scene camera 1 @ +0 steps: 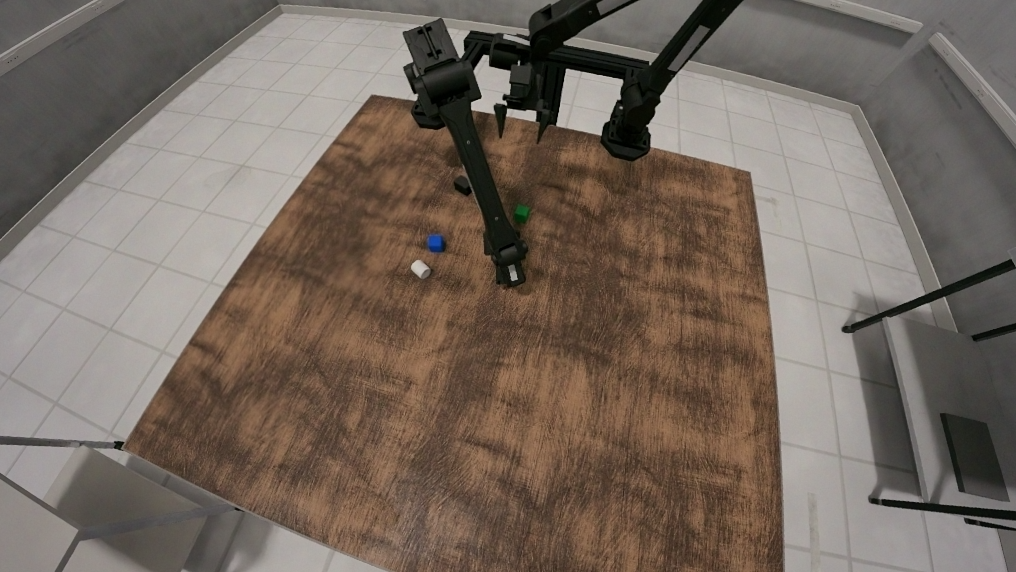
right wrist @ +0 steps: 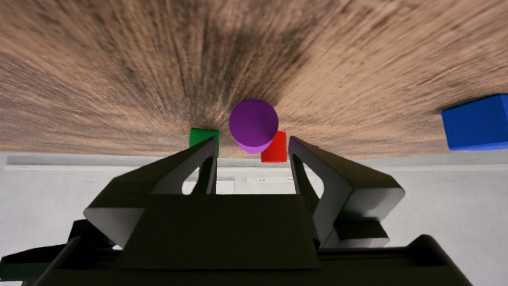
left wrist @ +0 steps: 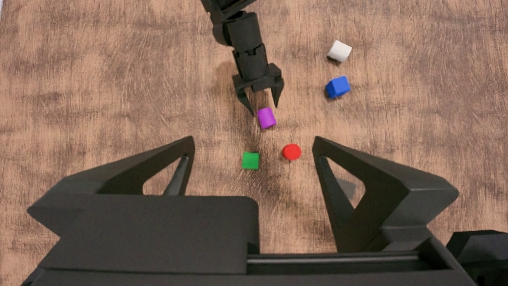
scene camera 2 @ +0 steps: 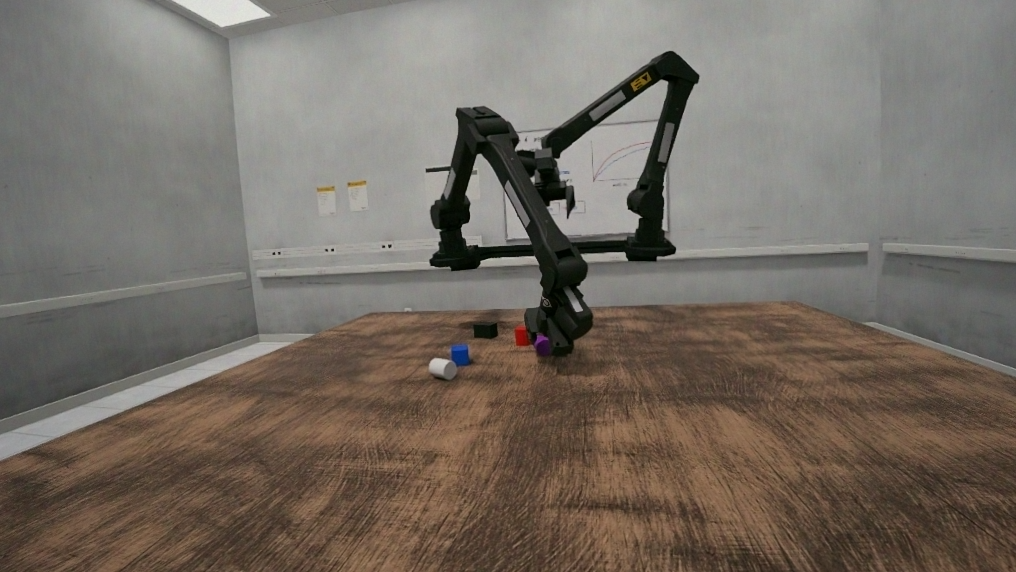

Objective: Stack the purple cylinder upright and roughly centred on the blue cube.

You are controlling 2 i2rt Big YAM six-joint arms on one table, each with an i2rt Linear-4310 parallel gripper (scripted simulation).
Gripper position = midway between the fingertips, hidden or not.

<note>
In view: my left gripper (scene camera 1: 518, 141), my right gripper (right wrist: 253, 142) and a purple cylinder (right wrist: 253, 123).
My left gripper is seen too in the left wrist view (left wrist: 253, 142) and in scene camera 2 (scene camera 2: 548, 219). My right gripper shows as well in the left wrist view (left wrist: 264, 111).
</note>
